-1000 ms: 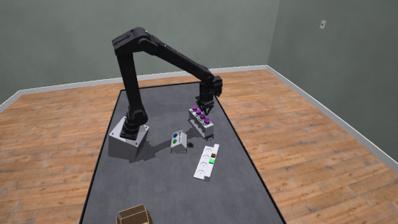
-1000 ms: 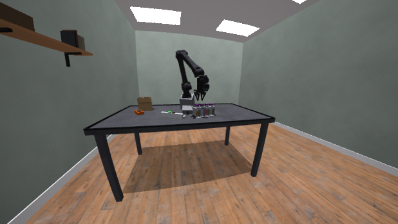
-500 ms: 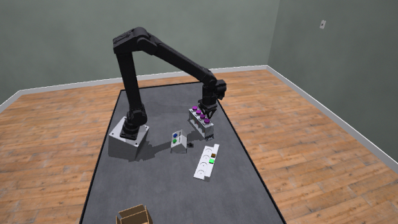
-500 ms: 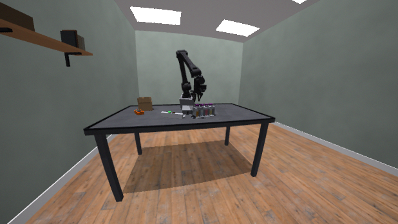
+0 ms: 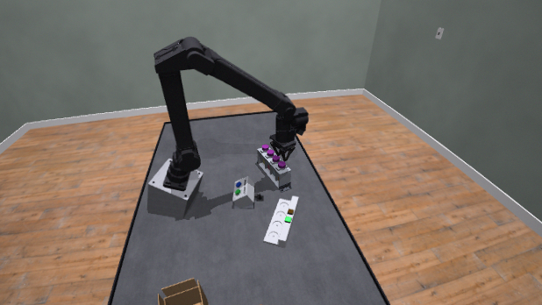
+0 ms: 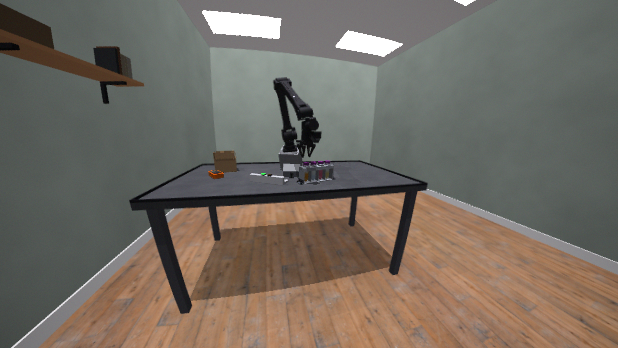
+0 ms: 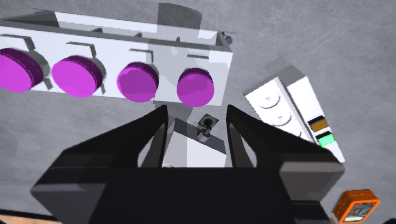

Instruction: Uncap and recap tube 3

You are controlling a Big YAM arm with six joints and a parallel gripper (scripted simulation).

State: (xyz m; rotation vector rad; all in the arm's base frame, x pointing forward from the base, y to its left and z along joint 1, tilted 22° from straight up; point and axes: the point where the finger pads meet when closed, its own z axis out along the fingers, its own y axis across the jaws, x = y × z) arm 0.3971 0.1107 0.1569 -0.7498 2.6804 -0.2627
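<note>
The cap is 50 mm to the left of my hand, 50 mm below it and 20 mm behind it. From my hand the other things lie so: blue key: 190 mm behind, 90 mm below, 60 mm to the right; then key housing: 180 mm behind, 110 mm below, 80 mm to the right; then green key: 200 mm behind, 100 mm to the right, 90 mm below.
</note>
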